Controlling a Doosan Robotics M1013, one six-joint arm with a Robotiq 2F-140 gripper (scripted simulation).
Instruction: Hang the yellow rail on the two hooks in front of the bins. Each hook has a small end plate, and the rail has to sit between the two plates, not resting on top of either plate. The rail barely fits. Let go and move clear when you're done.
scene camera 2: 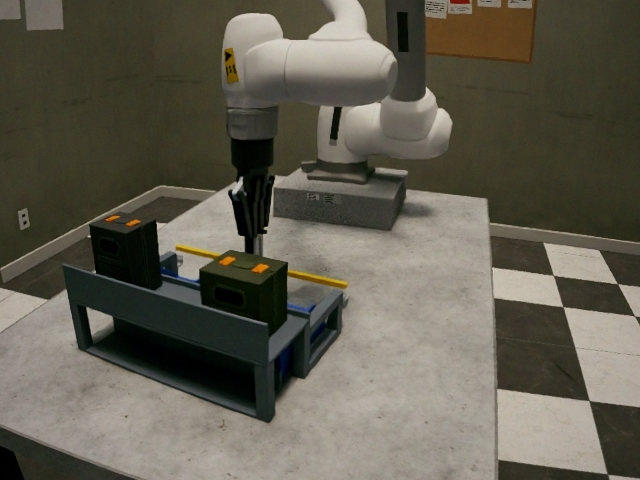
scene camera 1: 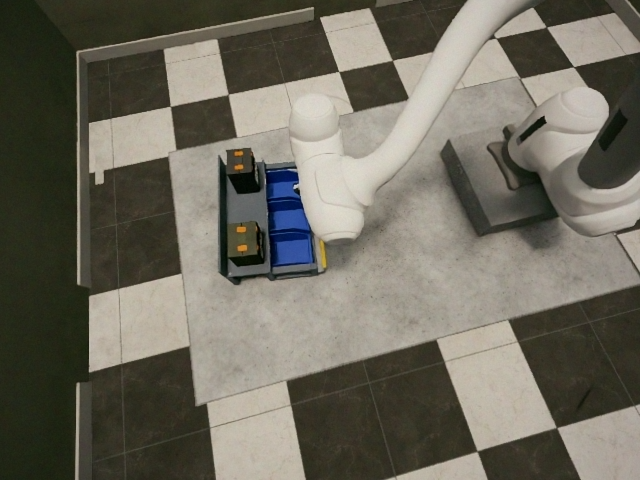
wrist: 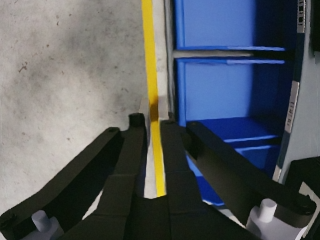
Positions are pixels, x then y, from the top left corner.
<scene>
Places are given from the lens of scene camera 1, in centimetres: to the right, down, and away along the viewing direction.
blue bin [scene camera 1: 284, 216]: -12, -8, 110
blue bin [scene camera 1: 290, 248]: -10, 3, 106
blue bin [scene camera 1: 279, 184]: -14, -20, 114
</scene>
